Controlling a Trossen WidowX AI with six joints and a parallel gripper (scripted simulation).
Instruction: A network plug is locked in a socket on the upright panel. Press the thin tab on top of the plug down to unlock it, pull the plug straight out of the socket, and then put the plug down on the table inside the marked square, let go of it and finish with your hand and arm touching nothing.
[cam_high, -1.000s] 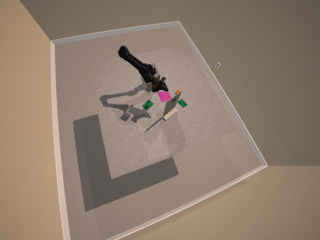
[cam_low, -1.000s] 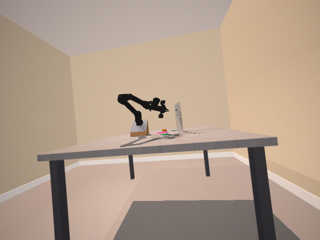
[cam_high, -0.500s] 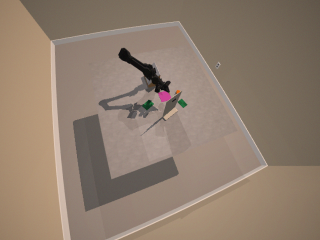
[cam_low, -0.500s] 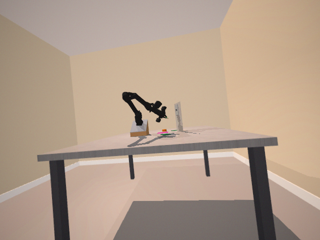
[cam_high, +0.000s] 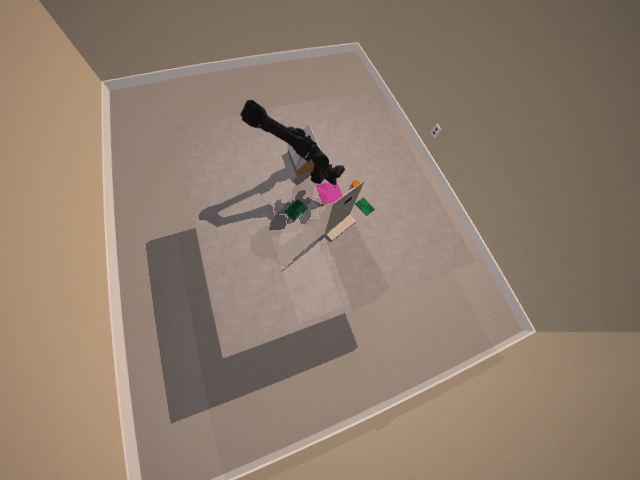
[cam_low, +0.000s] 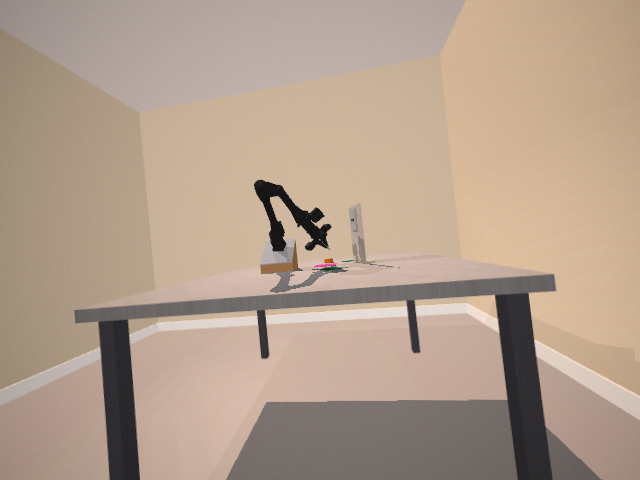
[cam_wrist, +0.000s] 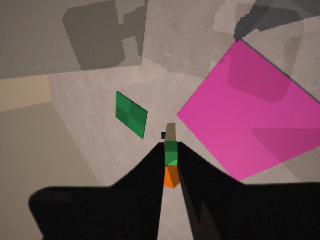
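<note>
Right now my gripper tip is 100 mm above the pink square, 20 mm past it and 10 mm to the left of it. From my gripper tip the other things lie so: upright panel: 180 mm ahead, 40 mm above, 10 mm to the right; network plug: 10 mm ahead; orange block: 140 mm to the left, 90 mm below, 30 mm behind.
</note>
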